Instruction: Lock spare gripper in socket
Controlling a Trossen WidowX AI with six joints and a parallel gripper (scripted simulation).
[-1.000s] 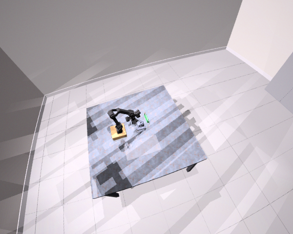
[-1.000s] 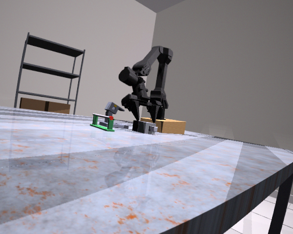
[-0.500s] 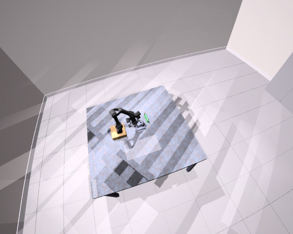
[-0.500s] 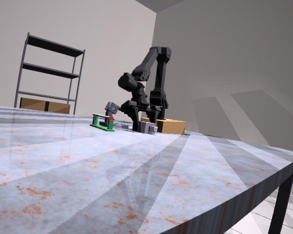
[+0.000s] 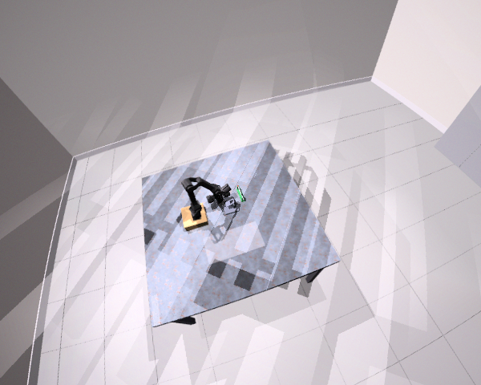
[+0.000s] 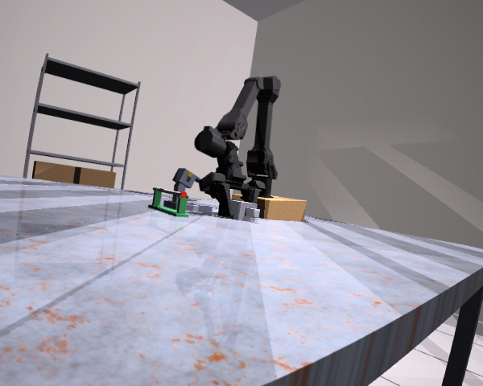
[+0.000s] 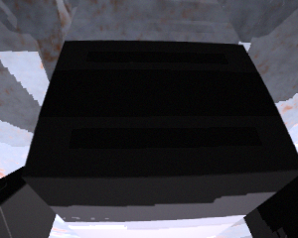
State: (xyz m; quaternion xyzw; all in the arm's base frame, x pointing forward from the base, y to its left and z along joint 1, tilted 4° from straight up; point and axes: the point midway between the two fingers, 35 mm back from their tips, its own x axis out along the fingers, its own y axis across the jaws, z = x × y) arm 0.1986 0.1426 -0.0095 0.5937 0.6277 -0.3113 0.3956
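Right now my gripper tip is 14 cm to the left of the socket, 8 cm short of it and 4 cm below it. Also, from my gripper tip: green mount: 18 cm ahead, 3 cm to the right, 2 cm above; spare gripper: 2 cm above.
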